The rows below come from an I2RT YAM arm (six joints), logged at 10 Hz.
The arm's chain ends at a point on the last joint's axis. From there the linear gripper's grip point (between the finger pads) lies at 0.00 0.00 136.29 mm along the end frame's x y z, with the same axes.
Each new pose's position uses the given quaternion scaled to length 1; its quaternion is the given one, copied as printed.
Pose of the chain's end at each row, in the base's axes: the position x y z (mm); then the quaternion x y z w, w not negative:
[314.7, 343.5, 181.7, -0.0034, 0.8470, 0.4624, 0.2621]
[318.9, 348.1, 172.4, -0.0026, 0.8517, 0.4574, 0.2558]
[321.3, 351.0, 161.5, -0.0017, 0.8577, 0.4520, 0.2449]
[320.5, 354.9, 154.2, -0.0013, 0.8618, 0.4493, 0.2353]
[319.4, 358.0, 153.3, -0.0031, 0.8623, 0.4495, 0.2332]
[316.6, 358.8, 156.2, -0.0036, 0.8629, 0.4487, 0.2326]
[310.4, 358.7, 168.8, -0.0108, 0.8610, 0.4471, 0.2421]
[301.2, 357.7, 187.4, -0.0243, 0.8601, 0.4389, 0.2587]
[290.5, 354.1, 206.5, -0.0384, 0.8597, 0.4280, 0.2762]
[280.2, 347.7, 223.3, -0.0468, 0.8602, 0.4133, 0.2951]
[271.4, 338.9, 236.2, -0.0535, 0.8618, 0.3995, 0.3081]
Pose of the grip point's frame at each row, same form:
[374.8, 450.5, 122.4, -0.0034, 0.8470, 0.4624, 0.2621]
[378.0, 454.5, 111.0, -0.0026, 0.8517, 0.4574, 0.2558]
[378.4, 456.8, 97.3, -0.0017, 0.8577, 0.4520, 0.2449]
[375.6, 460.5, 88.0, -0.0013, 0.8618, 0.4493, 0.2353]
[373.8, 463.8, 86.9, -0.0031, 0.8623, 0.4495, 0.2332]
[370.9, 464.6, 89.5, -0.0036, 0.8629, 0.4487, 0.2326]
[365.9, 464.3, 103.0, -0.0108, 0.8610, 0.4471, 0.2421]
[358.9, 462.3, 121.9, -0.0243, 0.8601, 0.4389, 0.2587]
[350.7, 457.3, 140.9, -0.0384, 0.8597, 0.4280, 0.2762]
[344.1, 448.4, 157.3, -0.0468, 0.8602, 0.4133, 0.2951]
[337.9, 437.2, 169.3, -0.0535, 0.8618, 0.3995, 0.3081]

